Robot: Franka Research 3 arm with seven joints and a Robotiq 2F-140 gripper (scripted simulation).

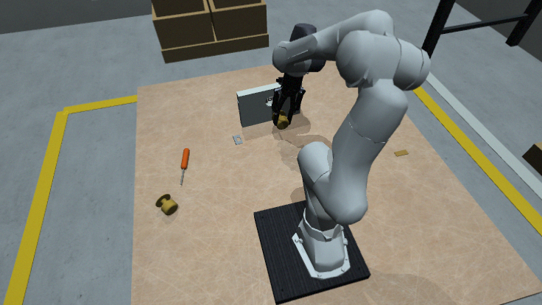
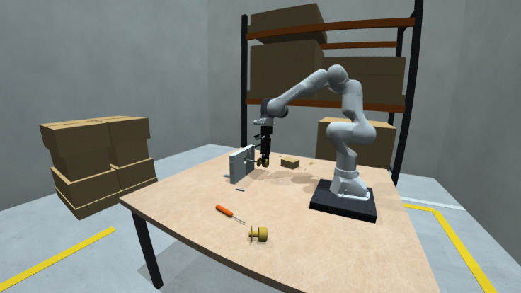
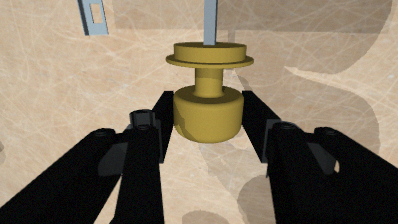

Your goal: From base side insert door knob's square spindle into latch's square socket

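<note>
Now: the grey door panel 16 cm ahead of my hand, 4 cm below it and 2 cm to the left of it. Also, from my hand: tan block: 33 cm to the right, 12 cm below, 6 cm behind; brass knob: 52 cm to the left, 24 cm behind, 12 cm below; orange screwdriver: 45 cm to the left, 13 cm below, 6 cm behind.
</note>
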